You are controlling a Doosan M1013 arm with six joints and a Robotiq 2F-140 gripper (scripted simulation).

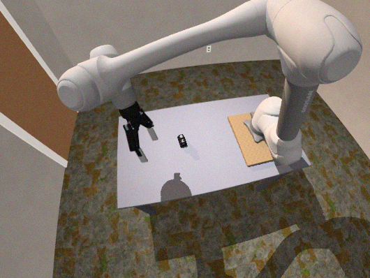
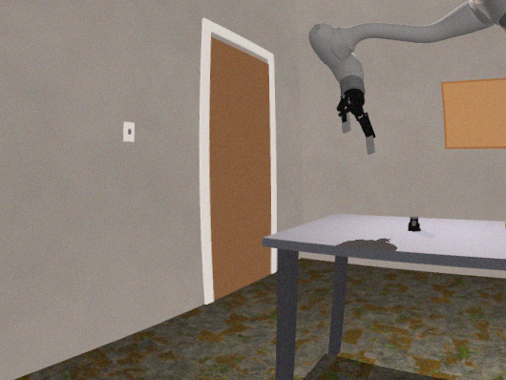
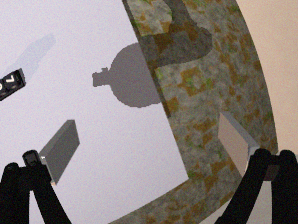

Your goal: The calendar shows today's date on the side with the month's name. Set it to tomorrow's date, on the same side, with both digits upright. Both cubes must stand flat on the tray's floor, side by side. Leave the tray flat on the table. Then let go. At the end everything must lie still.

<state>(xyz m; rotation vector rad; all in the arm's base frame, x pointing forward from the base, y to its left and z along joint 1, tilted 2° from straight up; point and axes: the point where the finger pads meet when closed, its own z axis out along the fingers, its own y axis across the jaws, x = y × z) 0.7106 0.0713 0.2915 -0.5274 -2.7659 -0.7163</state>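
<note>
Right now my hand is 18 cm past the dark cube, 18 cm to the left of it and 28 cm above it.
</note>
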